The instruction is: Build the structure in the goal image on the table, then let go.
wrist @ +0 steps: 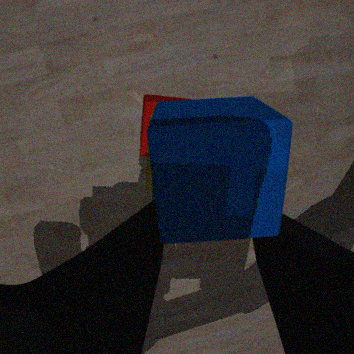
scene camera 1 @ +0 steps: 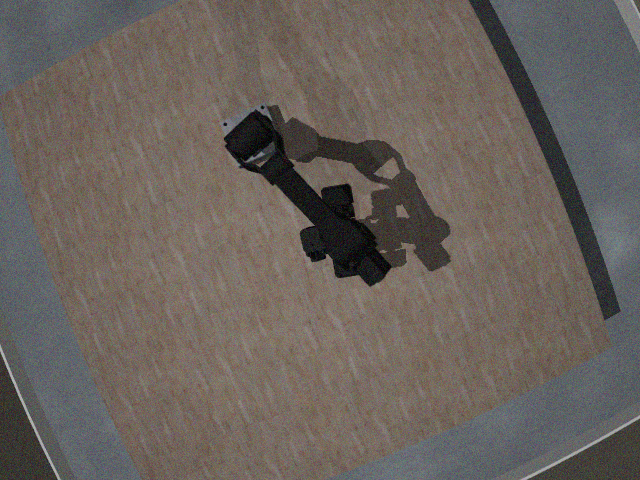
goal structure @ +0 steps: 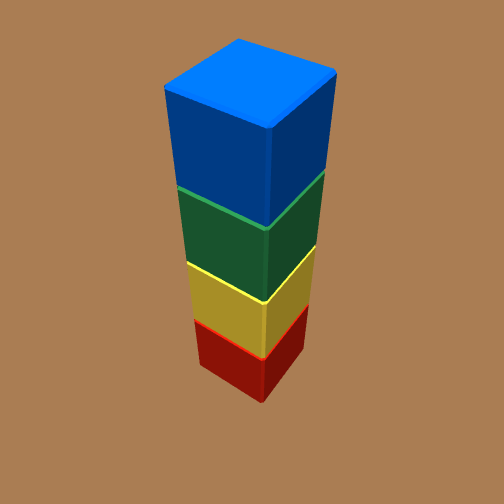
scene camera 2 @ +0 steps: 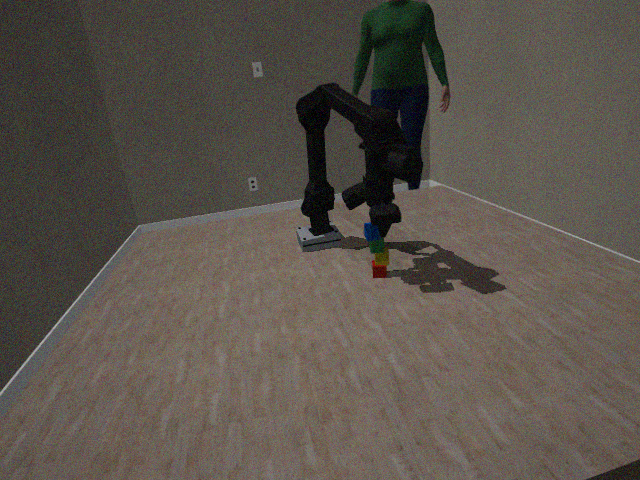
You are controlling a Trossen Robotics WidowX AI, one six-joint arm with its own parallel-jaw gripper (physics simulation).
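Note:
A red block (scene camera 2: 379,270) (wrist: 146,127) sits on the table at the bottom of a stack. A yellow block (scene camera 2: 382,257) (wrist: 149,175) rests on it, shifted slightly. A green block (scene camera 2: 378,245) is above the yellow one in scene camera 2; it is hidden in the wrist view. My gripper (scene camera 2: 380,230) (wrist: 208,213) is shut on a blue block (scene camera 2: 370,231) (wrist: 215,175), at the green block's top and a little to its left in scene camera 2. Whether blue and green touch is not clear. The arm hides the blocks in scene camera 1.
The arm's base plate (scene camera 1: 225,124) (scene camera 2: 305,236) stands on the wood-patterned table top (scene camera 1: 232,361) (scene camera 2: 248,361), behind and left of the stack in scene camera 2. The arm's shadow falls beside the stack. A person in a green top (scene camera 2: 398,46) stands in the background.

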